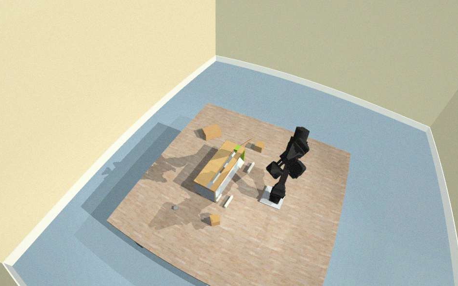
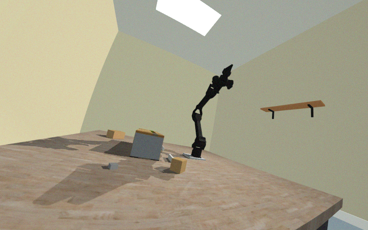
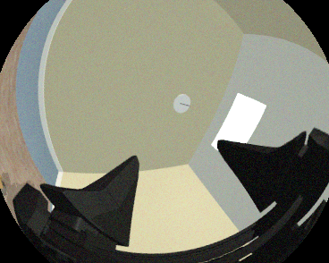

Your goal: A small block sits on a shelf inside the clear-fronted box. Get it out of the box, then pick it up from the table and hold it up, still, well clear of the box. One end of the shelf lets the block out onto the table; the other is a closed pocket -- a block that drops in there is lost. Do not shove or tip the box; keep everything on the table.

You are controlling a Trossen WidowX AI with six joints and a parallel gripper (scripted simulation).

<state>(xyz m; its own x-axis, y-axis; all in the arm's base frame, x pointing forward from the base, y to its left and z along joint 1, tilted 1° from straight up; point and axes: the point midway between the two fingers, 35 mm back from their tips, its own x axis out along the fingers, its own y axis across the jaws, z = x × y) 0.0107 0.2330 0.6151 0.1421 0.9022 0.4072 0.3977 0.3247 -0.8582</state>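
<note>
My gripper tip is now 360 mm short of the brown block, 240 mm to the left of it and 550 mm above it. The rest, counted from my gripper tip: clear-fronted box: 340 mm ahead, 260 mm to the right, 580 mm below; then grey block: 490 mm ahead, 100 mm to the left, 630 mm below.
</note>
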